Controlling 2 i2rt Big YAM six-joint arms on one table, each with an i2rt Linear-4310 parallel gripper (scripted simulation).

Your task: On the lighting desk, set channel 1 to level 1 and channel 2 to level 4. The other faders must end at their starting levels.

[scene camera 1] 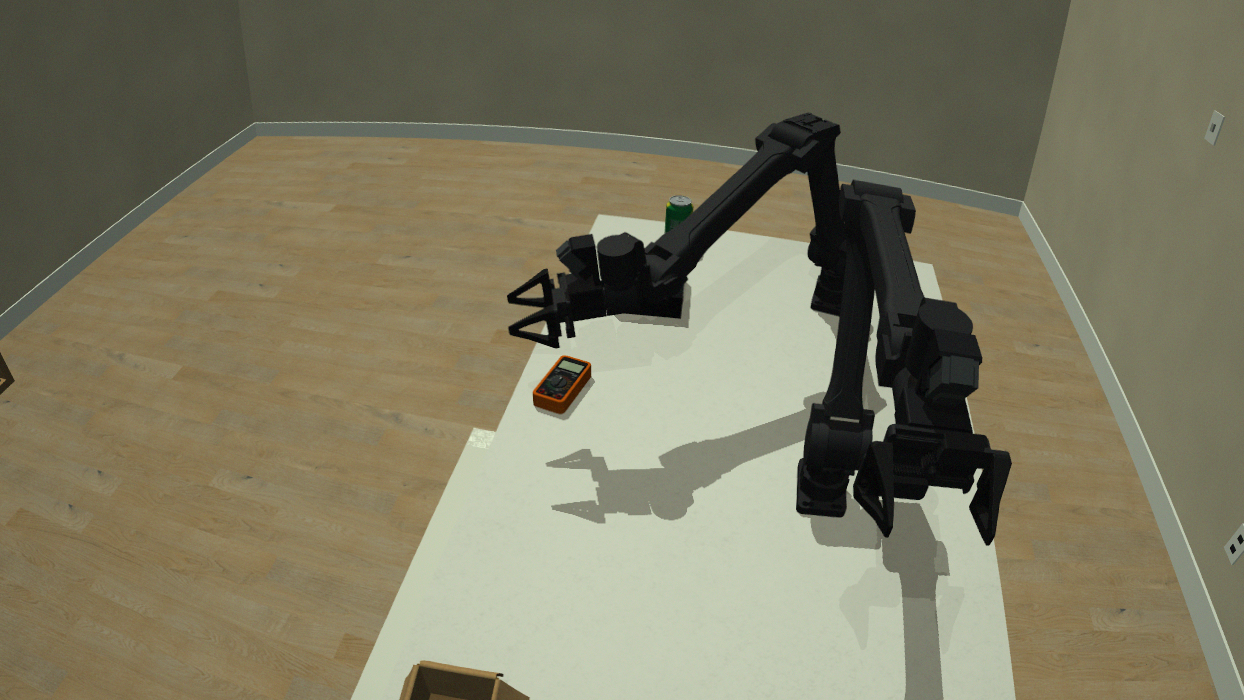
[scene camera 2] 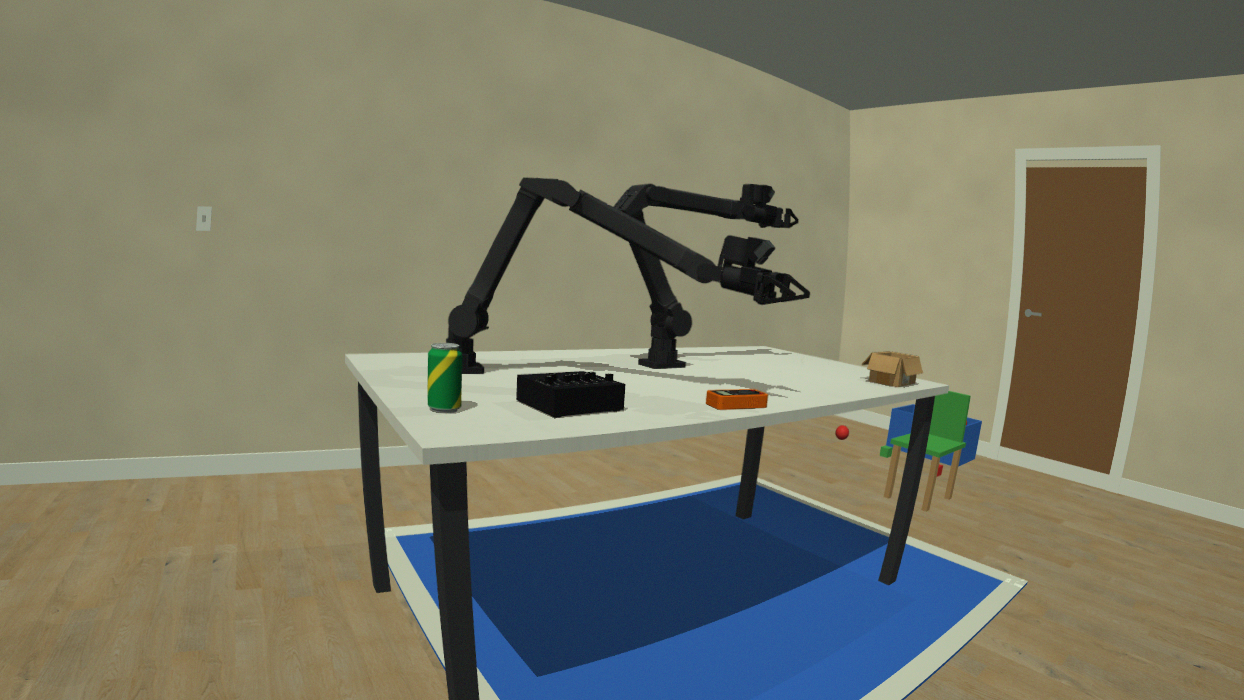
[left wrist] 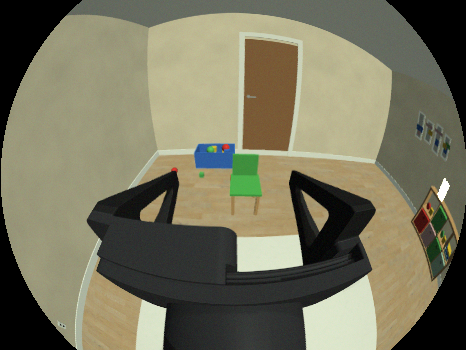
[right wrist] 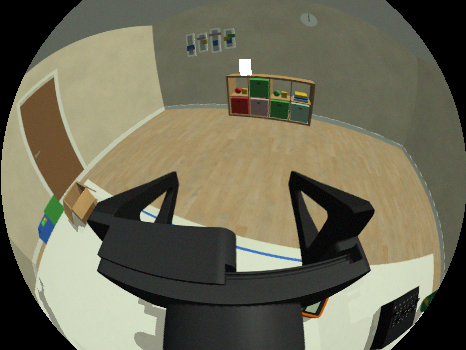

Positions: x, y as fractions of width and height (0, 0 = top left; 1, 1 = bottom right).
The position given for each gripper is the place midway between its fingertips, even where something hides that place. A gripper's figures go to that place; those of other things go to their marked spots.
Labels:
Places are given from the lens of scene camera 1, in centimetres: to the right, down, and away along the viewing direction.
left gripper (scene camera 1: 0.76, 0.77): 26, 16, 58
right gripper (scene camera 1: 0.41, 0.45): -18, -6, 124

